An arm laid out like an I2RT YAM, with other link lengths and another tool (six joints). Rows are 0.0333 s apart.
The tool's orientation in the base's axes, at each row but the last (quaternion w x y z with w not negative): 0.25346 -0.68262 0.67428 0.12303; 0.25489 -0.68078 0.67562 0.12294; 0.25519 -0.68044 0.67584 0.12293; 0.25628 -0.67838 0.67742 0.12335; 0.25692 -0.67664 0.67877 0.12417; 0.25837 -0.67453 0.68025 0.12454; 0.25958 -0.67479 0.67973 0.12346; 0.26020 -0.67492 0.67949 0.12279; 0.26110 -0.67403 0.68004 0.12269; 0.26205 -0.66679 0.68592 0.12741
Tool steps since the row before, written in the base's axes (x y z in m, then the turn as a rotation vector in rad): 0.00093 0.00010 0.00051 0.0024 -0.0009 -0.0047; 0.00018 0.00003 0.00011 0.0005 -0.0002 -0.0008; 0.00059 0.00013 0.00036 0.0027 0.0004 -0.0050; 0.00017 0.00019 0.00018 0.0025 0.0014 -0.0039; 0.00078 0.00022 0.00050 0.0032 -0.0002 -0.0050; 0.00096 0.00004 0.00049 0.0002 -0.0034 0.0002; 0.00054 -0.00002 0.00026 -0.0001 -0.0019 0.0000; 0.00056 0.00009 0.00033 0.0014 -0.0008 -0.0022; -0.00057 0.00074 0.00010 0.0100 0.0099 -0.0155; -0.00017 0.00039 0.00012 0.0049 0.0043 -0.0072
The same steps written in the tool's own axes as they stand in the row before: -0.00029 -0.00100 -0.00022 0.0033 -0.0015 0.0039; -0.00007 -0.00020 -0.00005 0.0006 -0.0004 0.0007; -0.00026 -0.00064 -0.00013 0.0024 -0.0017 0.0049; -0.00025 -0.00019 -0.00002 0.0009 -0.0017 0.0044; -0.00041 -0.00084 -0.00016 0.0029 -0.0023 0.0047; -0.00025 -0.00103 -0.00021 0.0028 -0.0004 -0.0019; -0.00009 -0.00058 -0.00013 0.0016 0.0000 -0.0010; -0.00022 -0.00060 -0.00012 0.0019 -0.0010 0.0017; -0.00071 0.00059 0.00019 0.0001 -0.0063 0.0200; -0.00040 0.00018 0.00007 0.0003 -0.0032 0.0092
